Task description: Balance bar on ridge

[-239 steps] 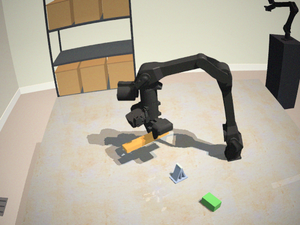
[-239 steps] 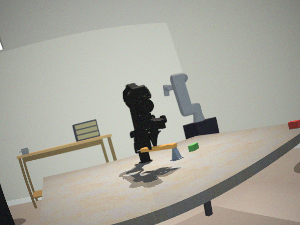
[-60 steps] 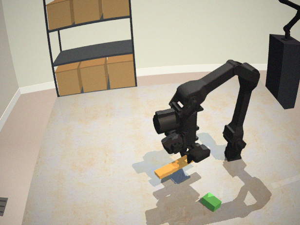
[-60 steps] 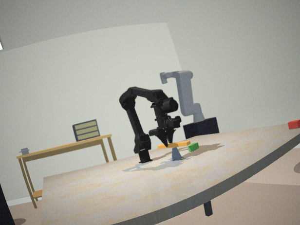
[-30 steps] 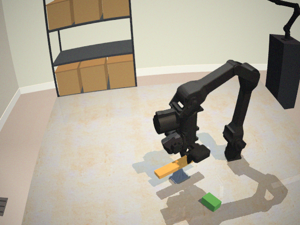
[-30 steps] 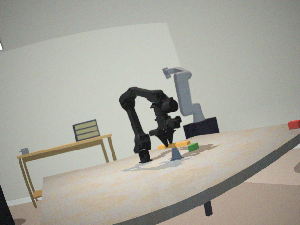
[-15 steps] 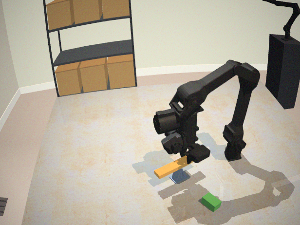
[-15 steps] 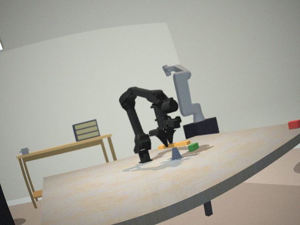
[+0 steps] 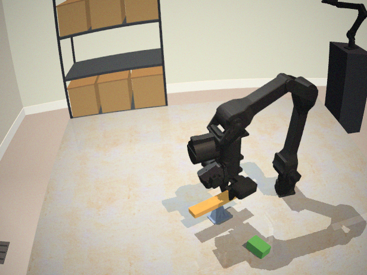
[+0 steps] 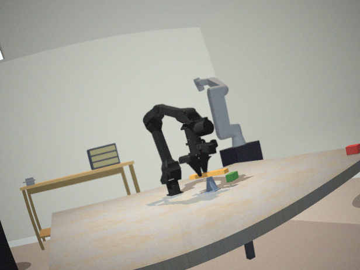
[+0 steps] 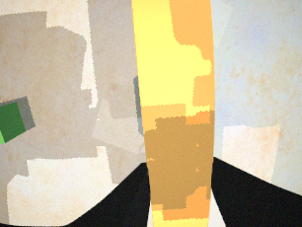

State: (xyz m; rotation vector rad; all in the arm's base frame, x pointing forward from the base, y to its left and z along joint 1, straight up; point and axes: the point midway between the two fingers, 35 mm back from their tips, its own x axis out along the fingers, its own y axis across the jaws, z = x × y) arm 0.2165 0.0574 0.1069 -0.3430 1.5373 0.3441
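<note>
Right now my gripper tip is 3 cm short of the orange bar and 1 cm to the right of it. From my gripper tip the other things lie so: green block: 6 cm behind, 18 cm to the left, 6 cm below; then red block: 52 cm ahead, 44 cm to the left, 6 cm below.
</note>
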